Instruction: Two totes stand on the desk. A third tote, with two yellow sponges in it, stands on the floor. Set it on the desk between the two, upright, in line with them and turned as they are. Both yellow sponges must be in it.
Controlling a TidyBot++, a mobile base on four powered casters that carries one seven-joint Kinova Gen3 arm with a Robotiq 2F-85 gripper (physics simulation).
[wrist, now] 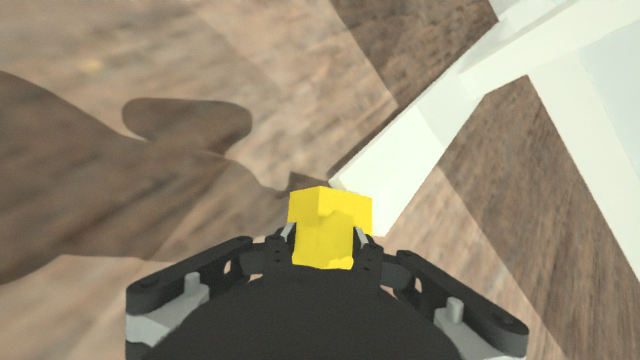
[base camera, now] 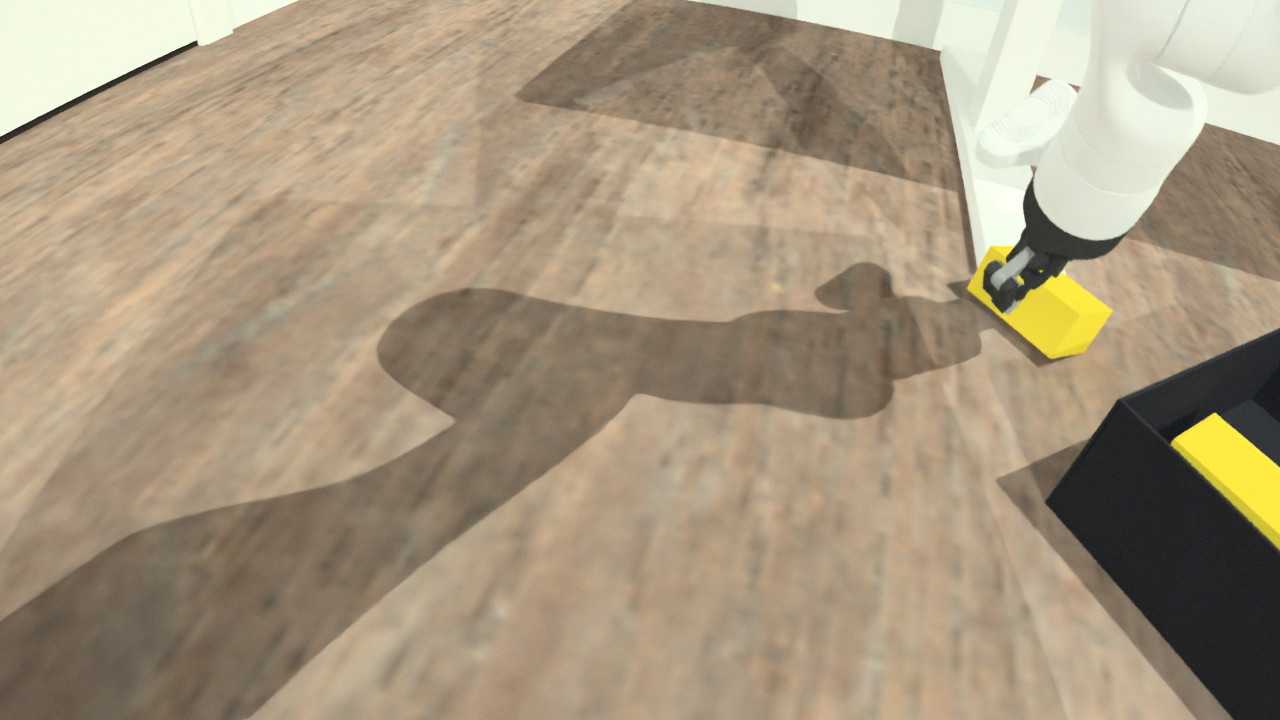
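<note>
My gripper (base camera: 1018,291) (wrist: 324,235) points down and is shut on a yellow sponge (base camera: 1047,315) (wrist: 334,204), with a finger on each side of it. The sponge is at the floor or barely above it, next to the end of a white desk foot. The black tote (base camera: 1154,546) stands upright on the floor at the right edge of the base camera view, nearer than the gripper and partly cut off. Another yellow sponge (base camera: 1239,474) lies inside it. The two totes on the desk do not show in these views.
The white desk foot (base camera: 962,116) (wrist: 395,160) runs along the floor close beside the held sponge. A white upright (base camera: 1011,62) rises from it. A white caster-like part (base camera: 1027,120) shows behind the arm. A white wall or cabinet (base camera: 80,53) stands at the far left.
</note>
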